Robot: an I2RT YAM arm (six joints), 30 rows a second.
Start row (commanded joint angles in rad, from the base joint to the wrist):
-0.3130 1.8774 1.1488 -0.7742 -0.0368 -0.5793
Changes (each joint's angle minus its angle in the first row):
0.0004 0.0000 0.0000 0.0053 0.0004 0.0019
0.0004 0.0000 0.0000 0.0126 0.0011 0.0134
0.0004 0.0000 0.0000 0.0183 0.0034 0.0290
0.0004 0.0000 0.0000 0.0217 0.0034 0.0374
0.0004 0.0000 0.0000 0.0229 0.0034 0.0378
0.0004 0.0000 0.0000 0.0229 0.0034 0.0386
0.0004 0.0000 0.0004 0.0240 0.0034 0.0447
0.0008 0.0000 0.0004 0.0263 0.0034 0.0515
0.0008 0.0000 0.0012 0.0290 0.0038 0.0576
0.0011 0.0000 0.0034 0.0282 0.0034 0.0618
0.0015 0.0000 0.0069 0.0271 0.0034 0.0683
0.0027 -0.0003 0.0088 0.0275 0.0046 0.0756
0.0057 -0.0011 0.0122 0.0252 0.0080 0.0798
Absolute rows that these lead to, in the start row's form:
-0.3126 1.8774 1.1488 -0.7689 -0.0364 -0.5774
-0.3126 1.8774 1.1488 -0.7616 -0.0357 -0.5659
-0.3126 1.8774 1.1488 -0.7559 -0.0334 -0.5503
-0.3126 1.8774 1.1488 -0.7525 -0.0334 -0.5419
-0.3126 1.8774 1.1488 -0.7513 -0.0334 -0.5415
-0.3126 1.8774 1.1488 -0.7513 -0.0334 -0.5407
-0.3126 1.8774 1.1492 -0.7502 -0.0334 -0.5346
-0.3122 1.8774 1.1492 -0.7479 -0.0334 -0.5278
-0.3122 1.8774 1.1500 -0.7452 -0.0330 -0.5217
-0.3119 1.8774 1.1522 -0.7460 -0.0334 -0.5175
-0.3115 1.8774 1.1557 -0.7471 -0.0334 -0.5110
-0.3103 1.8771 1.1576 -0.7467 -0.0322 -0.5037
-0.3073 1.8763 1.1610 -0.7490 -0.0288 -0.4995

